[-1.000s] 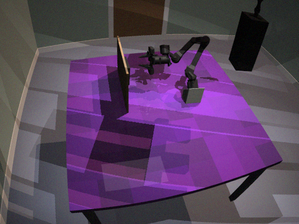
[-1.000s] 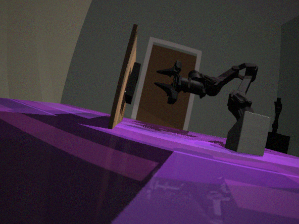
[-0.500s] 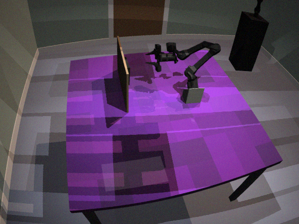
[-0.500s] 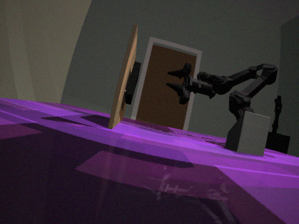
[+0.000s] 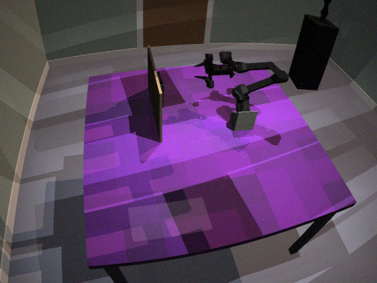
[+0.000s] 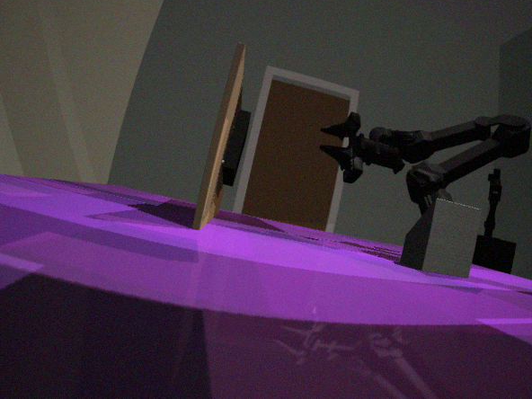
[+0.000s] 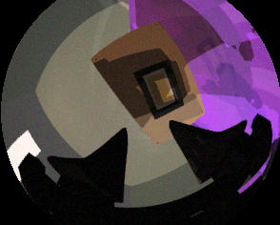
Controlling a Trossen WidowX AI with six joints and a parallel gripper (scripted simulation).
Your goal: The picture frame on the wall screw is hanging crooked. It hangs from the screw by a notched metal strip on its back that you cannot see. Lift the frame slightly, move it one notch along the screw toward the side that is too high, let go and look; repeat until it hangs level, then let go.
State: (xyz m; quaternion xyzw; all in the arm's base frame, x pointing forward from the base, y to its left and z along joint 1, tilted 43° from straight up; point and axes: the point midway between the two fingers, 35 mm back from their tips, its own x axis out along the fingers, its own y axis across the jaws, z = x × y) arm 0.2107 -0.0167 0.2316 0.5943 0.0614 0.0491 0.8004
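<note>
The dark picture frame is 19 cm ahead of my gripper tip, 4 cm to the left of it and 8 cm below it. From my gripper tip the other things lie so: wooden wall panel 20 cm ahead, 4 cm to the left, 9 cm below.
</note>
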